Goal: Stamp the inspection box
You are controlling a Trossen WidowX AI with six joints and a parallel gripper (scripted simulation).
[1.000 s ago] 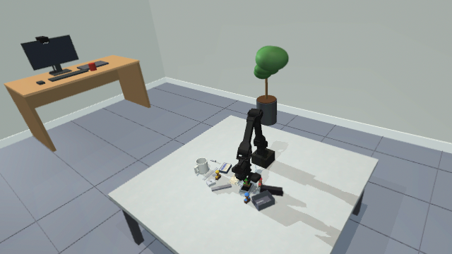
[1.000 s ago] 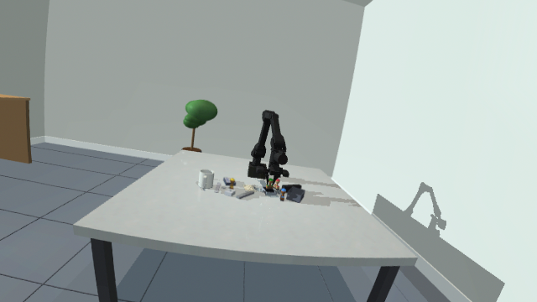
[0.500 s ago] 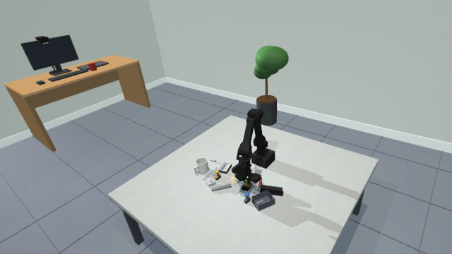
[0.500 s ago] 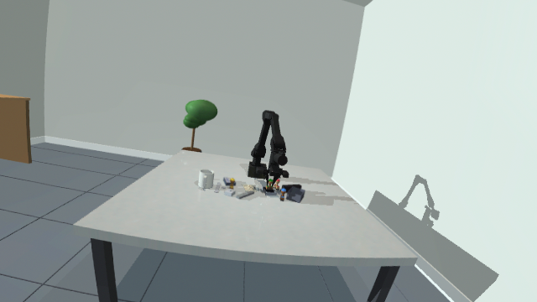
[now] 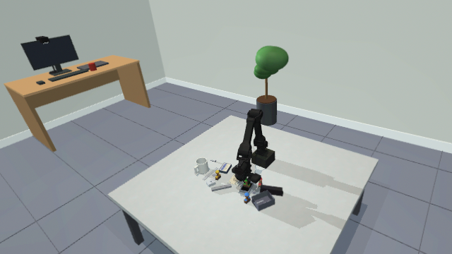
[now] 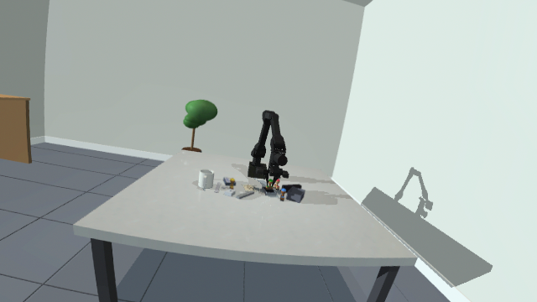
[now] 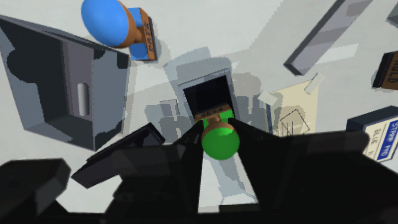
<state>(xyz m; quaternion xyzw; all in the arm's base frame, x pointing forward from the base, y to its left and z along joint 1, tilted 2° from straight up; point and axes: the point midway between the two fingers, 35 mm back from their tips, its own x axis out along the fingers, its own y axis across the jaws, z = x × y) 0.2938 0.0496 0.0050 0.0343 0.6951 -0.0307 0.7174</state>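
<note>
My gripper tip is 30 mm above the ink pad. The rest, counted from my gripper tip: red-knobbed stamp (60 mm behind, 60 mm to the left, 20 mm below); card (40 mm behind, 110 mm to the right, 40 mm below); blue-knobbed stamp (100 mm ahead, 60 mm to the left, 20 mm below).
</note>
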